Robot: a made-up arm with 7 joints.
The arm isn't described. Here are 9 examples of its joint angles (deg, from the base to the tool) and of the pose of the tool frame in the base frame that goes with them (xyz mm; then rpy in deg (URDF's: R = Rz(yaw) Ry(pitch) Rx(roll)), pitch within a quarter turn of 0, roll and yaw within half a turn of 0).
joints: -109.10 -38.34 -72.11 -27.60 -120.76 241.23 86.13
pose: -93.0 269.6 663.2 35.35 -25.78 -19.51
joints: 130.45 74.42 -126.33 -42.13 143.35 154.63 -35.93
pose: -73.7 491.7 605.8 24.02 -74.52 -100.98
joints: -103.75 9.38 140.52 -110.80 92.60 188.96 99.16
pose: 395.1 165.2 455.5 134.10 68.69 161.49
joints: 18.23 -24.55 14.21 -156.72 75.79 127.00 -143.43
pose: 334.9 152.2 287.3 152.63 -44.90 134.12
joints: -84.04 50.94 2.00 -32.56 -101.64 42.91 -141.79
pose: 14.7 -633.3 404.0 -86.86 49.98 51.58
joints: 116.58 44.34 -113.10 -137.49 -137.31 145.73 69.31
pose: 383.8 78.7 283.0 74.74 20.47 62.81
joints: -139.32 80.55 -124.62 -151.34 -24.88 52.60 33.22
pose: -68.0 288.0 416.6 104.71 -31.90 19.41
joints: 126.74 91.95 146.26 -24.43 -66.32 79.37 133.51
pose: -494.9 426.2 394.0 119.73 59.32 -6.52
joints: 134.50 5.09 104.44 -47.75 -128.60 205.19 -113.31
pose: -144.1 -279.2 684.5 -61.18 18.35 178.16
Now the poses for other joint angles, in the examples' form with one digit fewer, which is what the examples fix.
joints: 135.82 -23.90 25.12 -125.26 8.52 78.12 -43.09
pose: -425 120 443 -163.5 19.2 -157.4
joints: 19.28 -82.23 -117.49 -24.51 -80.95 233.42 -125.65
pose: -418 -320 267 23.3 38.7 -82.3
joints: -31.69 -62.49 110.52 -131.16 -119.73 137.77 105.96
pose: 119 387 51 82.3 0.9 128.3
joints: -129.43 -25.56 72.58 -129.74 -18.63 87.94 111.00
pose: 278 -388 310 158.0 -50.8 -161.6
